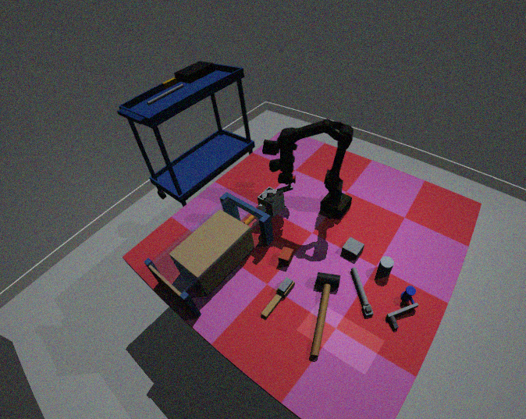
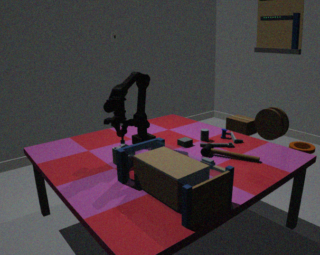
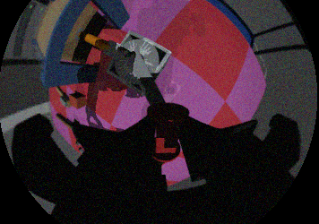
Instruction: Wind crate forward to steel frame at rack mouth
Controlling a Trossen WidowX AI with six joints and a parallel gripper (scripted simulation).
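Right now the frame is 24 cm ahead of my gripper tip, 3 cm to the right of it and 2 cm below it. From my gripper tip the other things lie so: red knob: 1 cm behind, 1 cm to the left, 1 cm above; red-knobbed winch handle: 3 cm ahead, 1 cm to the right, 2 cm below; grey winch: 7 cm ahead, 5 cm to the right, 9 cm below.
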